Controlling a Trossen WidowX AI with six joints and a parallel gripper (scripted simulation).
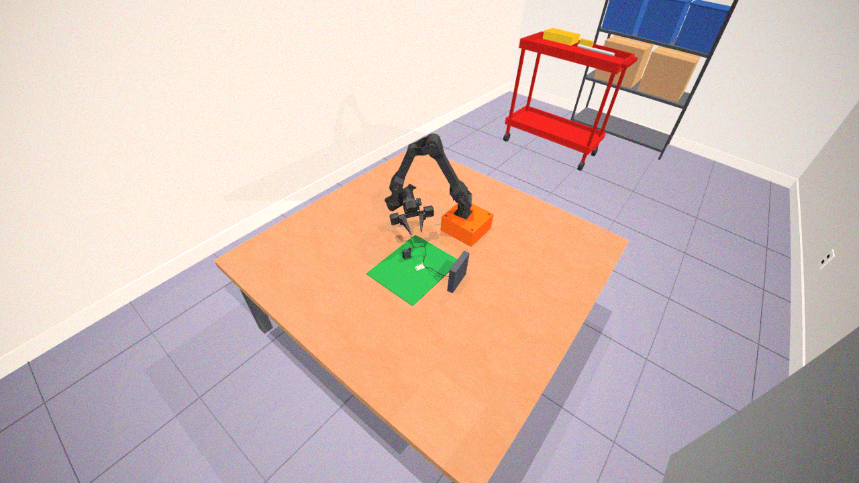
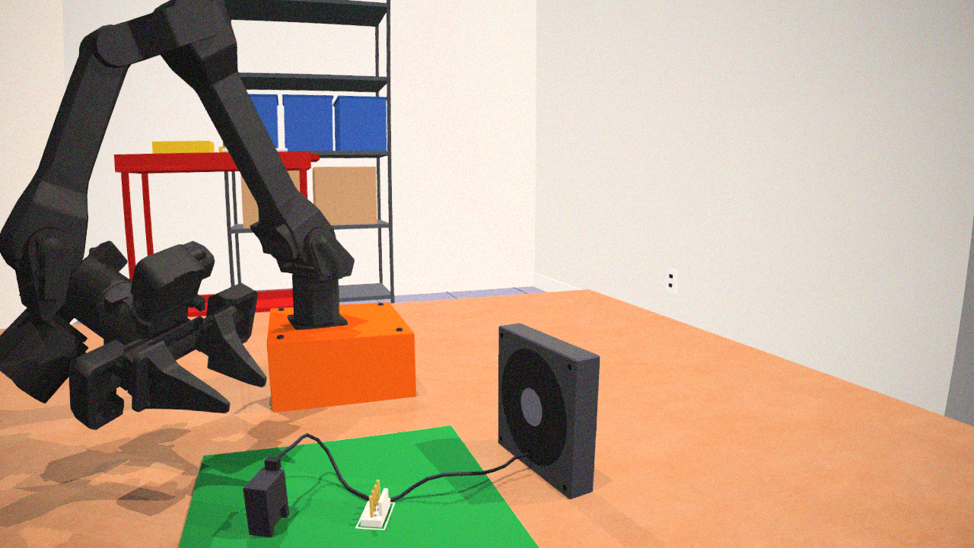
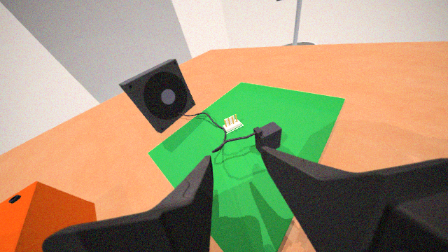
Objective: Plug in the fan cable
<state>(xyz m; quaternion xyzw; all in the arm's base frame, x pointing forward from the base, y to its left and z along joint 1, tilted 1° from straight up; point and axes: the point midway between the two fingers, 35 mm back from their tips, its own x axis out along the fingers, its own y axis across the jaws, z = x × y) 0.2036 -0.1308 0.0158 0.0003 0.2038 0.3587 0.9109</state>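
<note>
My gripper tip is 70 mm short of the black fan plug and 60 mm above it. Round my gripper tip: black fan: 80 mm ahead, 230 mm to the left, 20 mm below; then white four-pin header: 100 mm ahead, 80 mm to the left, 80 mm below; then green board: 100 mm ahead, 50 mm to the left, 100 mm below.
</note>
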